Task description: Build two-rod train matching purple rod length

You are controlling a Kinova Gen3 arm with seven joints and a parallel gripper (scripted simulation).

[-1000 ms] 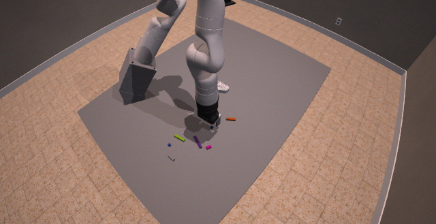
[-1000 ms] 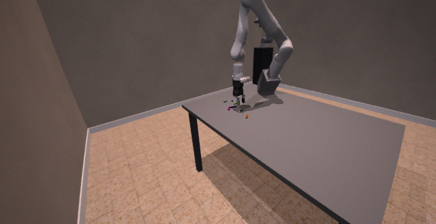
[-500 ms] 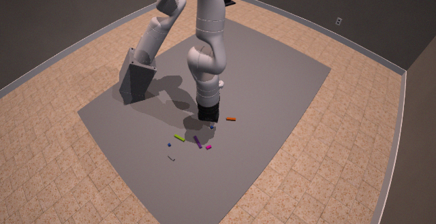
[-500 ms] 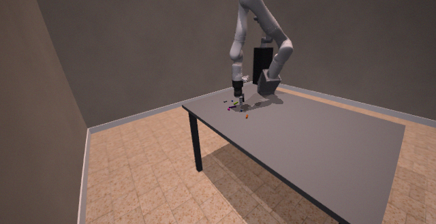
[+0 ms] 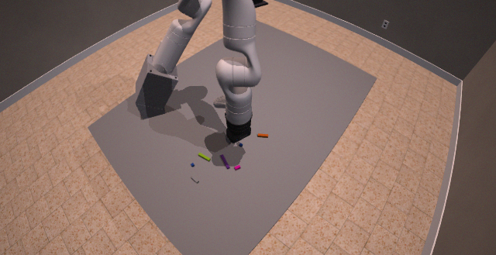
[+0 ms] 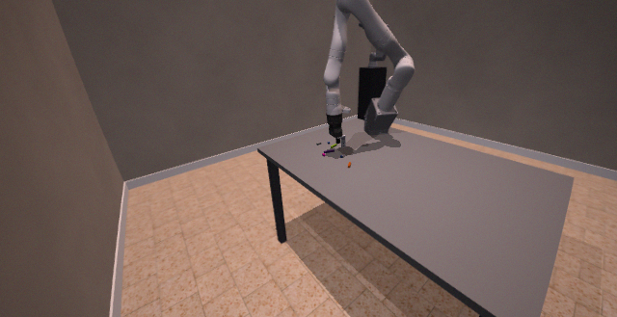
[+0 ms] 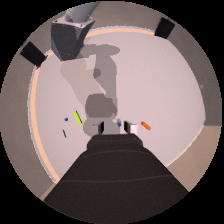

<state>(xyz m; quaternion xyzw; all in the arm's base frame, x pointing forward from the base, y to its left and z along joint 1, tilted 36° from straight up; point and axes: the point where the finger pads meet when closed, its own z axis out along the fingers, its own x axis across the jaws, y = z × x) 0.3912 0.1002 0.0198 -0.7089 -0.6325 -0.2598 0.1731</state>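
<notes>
Right now the magenta rod is 80 mm ahead of my hand, 50 mm to the right of it and 70 mm below it. From my hand the other things lie so: orange rod 20 mm ahead, 110 mm to the left, 70 mm below; then purple rod 30 mm ahead, 70 mm to the right, 70 mm below; then lime rod 30 mm behind, 120 mm to the right, 70 mm below.
</notes>
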